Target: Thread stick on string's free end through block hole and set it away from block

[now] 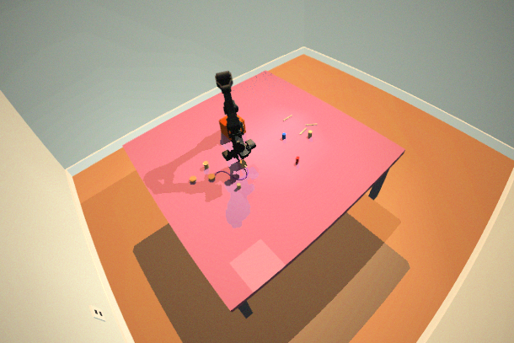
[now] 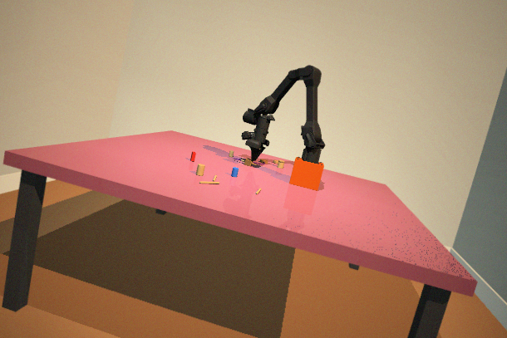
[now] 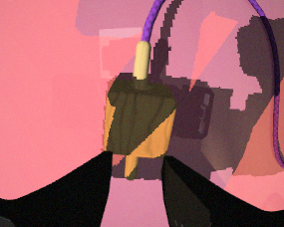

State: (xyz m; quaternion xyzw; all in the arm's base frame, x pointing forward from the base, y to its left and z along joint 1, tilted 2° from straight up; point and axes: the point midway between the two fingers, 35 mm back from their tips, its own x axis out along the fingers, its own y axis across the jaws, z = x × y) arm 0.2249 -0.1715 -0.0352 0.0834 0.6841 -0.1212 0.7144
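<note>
Right now my gripper tip is 2 cm short of the wooden block and 1 cm above it. Also, from my gripper tip: round wooden button (18 cm to the right, 6 cm behind, 2 cm below); thin wooden stick (3 cm ahead, 1 cm to the right, 1 cm below); red peg (25 cm ahead, 20 cm to the left, 1 cm below).
</note>
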